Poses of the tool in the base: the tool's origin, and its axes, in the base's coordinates. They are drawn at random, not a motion.
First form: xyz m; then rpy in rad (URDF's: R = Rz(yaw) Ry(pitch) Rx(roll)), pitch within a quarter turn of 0, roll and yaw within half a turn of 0.
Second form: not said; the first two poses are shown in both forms.
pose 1, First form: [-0.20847, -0.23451, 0.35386, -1.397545, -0.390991, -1.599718]
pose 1, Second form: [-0.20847, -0.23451, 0.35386, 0.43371, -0.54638, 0.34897, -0.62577]
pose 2, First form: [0.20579, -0.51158, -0.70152, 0.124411, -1.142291, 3.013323]
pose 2, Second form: [0.20579, -0.51158, -0.70152, 0.02028, 0.54179, 0.01761, 0.84008]
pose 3, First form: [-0.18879, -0.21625, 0.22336, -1.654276, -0.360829, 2.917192]
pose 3, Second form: [-0.18879, -0.21625, 0.22336, 0.20580, 0.03964, -0.73310, 0.64702]
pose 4, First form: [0.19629, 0.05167, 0.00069, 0.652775, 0.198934, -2.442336]
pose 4, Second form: [0.19629, 0.05167, 0.00069, 0.29295, 0.19766, -0.26752, -0.89641]
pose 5, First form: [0.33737, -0.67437, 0.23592, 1.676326, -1.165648, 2.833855]
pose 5, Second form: [0.33737, -0.67437, 0.23592, 0.31875, -0.45889, -0.55694, -0.61453]
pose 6, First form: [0.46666, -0.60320, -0.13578, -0.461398, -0.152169, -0.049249]
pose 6, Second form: [0.46666, -0.60320, -0.13578, 0.96997, -0.22975, -0.06836, -0.04128]
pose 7, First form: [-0.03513, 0.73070, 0.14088, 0.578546, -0.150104, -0.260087]
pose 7, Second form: [-0.03513, 0.73070, 0.14088, 0.95046, 0.27273, -0.10815, -0.10273]
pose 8, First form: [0.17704, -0.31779, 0.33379, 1.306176, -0.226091, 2.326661]
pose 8, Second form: [0.17704, -0.31779, 0.33379, 0.24979, 0.32152, 0.51883, 0.75170]
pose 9, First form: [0.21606, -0.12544, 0.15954, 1.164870, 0.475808, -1.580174]
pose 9, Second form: [0.21606, -0.12544, 0.15954, 0.47910, 0.51604, -0.24125, -0.66781]
